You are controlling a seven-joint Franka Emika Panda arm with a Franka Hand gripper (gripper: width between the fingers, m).
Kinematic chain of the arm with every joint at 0, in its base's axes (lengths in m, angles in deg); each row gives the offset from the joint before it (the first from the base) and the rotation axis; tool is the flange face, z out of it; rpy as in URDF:
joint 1: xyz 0 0 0.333 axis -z
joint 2: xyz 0 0 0 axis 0.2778 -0.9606 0
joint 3: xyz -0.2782 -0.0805 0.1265 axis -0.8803 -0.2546 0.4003
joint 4: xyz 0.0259 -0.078 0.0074 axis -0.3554 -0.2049 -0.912
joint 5: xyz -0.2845 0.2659 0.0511 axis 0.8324 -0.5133 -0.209
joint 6: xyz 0 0 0 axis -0.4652 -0.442 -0.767
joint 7: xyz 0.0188 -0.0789 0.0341 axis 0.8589 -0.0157 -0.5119
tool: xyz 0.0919 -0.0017 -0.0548 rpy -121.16 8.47 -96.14
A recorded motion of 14 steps. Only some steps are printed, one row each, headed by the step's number.
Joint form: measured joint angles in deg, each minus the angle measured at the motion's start. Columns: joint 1, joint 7, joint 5, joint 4, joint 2, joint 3, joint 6.
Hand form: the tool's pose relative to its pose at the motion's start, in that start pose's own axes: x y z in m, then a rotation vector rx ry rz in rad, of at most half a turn. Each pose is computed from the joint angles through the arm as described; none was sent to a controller.
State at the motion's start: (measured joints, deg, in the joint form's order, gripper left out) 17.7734 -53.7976 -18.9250 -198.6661 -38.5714 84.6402 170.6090
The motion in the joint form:
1: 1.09 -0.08 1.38 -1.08 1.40 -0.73 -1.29
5: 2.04 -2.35 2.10 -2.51 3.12 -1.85 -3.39
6: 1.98 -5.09 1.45 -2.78 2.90 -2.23 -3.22
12: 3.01 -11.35 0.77 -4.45 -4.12 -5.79 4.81
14: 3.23 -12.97 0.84 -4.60 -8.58 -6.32 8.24
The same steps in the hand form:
1: -0.0063 0.0107 -0.0056 -0.0097 -0.0087 0.0070
5: -0.0161 0.0221 -0.0101 -0.0036 -0.0278 -0.0115
6: -0.0171 0.0254 -0.0082 0.0050 -0.0279 -0.0430
12: -0.0167 0.0837 0.0198 -0.0502 -0.0051 -0.0123
14: -0.0182 0.1045 0.0399 -0.0880 -0.0229 -0.0004

